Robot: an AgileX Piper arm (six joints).
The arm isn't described. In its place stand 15 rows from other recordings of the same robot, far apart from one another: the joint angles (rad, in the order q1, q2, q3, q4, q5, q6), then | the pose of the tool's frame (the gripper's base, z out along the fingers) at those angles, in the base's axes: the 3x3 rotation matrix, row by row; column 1 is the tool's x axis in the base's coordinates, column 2 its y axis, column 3 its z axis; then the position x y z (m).
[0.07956 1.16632 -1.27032 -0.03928 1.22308 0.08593] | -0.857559 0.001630 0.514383; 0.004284 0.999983 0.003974; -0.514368 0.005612 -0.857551; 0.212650 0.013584 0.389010
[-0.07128 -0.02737 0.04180 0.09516 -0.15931 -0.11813] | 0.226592 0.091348 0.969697; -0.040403 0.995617 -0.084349; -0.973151 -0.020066 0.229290; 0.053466 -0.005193 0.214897
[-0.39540 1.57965 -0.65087 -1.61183 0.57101 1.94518] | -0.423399 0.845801 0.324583; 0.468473 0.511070 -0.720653; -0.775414 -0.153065 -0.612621; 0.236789 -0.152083 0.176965
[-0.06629 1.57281 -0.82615 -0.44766 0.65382 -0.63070] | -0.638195 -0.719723 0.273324; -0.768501 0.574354 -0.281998; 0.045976 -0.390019 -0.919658; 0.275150 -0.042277 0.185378
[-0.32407 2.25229 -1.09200 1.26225 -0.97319 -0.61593] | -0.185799 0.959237 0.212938; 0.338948 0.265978 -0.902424; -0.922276 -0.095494 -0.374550; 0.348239 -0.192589 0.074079
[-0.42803 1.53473 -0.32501 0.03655 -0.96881 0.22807] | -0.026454 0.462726 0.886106; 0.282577 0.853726 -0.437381; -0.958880 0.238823 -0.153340; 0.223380 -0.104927 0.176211
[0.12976 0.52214 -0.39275 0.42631 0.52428 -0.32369] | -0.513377 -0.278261 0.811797; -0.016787 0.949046 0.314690; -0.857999 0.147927 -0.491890; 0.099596 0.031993 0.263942
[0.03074 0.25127 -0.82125 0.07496 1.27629 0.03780] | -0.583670 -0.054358 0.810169; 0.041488 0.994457 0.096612; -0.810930 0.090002 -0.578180; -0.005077 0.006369 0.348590
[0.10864 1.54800 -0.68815 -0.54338 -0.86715 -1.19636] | 0.491525 0.016084 0.870715; -0.870850 0.003489 0.491537; 0.004868 -0.999865 0.015722; 0.304965 0.069350 0.248350
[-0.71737 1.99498 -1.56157 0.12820 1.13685 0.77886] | -0.027481 0.989168 0.144193; 0.999324 0.023661 0.028142; 0.024426 0.144869 -0.989149; 0.310585 -0.256954 0.210060
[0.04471 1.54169 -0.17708 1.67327 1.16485 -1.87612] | -0.838204 -0.520391 0.163115; -0.058040 0.382522 0.922122; -0.542259 0.763459 -0.350835; 0.138662 0.089453 0.140803
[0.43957 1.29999 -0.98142 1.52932 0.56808 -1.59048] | -0.173124 -0.843122 0.509091; -0.145542 0.533122 0.833426; -0.974087 0.070192 -0.215006; 0.237064 0.165537 0.349774
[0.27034 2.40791 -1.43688 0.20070 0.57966 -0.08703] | -0.976583 -0.198798 0.082245; -0.186599 0.972963 0.136102; -0.107078 0.117568 -0.987275; 0.404158 0.122313 0.013646
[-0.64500 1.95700 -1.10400 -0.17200 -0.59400 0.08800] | -0.170548 0.514511 0.840352; 0.059862 0.856682 -0.512360; -0.983529 -0.037077 -0.176905; 0.346673 -0.249909 0.196007
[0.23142 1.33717 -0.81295 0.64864 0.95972 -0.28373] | -0.969041 -0.213732 0.123608; -0.115682 0.835319 0.537458; -0.218124 0.506519 -0.834182; 0.214363 0.096771 0.244550
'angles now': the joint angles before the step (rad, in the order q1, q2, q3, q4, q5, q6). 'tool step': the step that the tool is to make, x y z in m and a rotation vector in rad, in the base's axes. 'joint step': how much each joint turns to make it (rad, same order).
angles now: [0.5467 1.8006 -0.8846 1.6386 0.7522 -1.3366]
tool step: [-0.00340 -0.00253 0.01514 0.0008 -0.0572 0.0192]
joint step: [0.0000 -0.0511 0.0000 -0.0354 -0.0077 0.0020]
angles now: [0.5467 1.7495 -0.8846 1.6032 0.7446 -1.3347]
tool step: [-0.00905 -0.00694 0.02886 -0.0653 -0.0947 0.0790]
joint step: [0.0000 -0.0994 -0.0264 -0.2173 -0.0032 0.1169]
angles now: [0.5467 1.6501 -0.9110 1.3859 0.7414 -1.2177]
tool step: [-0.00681 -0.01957 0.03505 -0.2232 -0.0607 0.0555]
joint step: [-0.0106 -0.1129 -0.0876 -0.5003 0.0565 0.3793]
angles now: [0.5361 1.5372 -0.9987 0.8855 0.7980 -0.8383]
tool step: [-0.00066 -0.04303 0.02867 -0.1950 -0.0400 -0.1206]
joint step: [-0.0771 -0.1171 -0.0389 -0.3611 0.0917 0.2975]
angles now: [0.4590 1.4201 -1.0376 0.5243 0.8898 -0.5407]
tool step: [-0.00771 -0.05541 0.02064 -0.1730 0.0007 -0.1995]
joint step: [-0.1255 -0.1171 -0.0031 -0.2608 0.1313 0.2116]
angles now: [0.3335 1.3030 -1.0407 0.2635 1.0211 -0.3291]
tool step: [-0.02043 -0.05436 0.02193 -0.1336 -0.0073 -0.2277]
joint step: [-0.1473 -0.1266 0.0010 -0.1841 0.1343 0.1347]
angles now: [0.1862 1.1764 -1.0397 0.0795 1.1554 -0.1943]
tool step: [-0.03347 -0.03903 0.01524 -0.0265 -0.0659 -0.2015]
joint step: [-0.1623 -0.1528 0.0431 -0.0507 0.0449 0.0450]
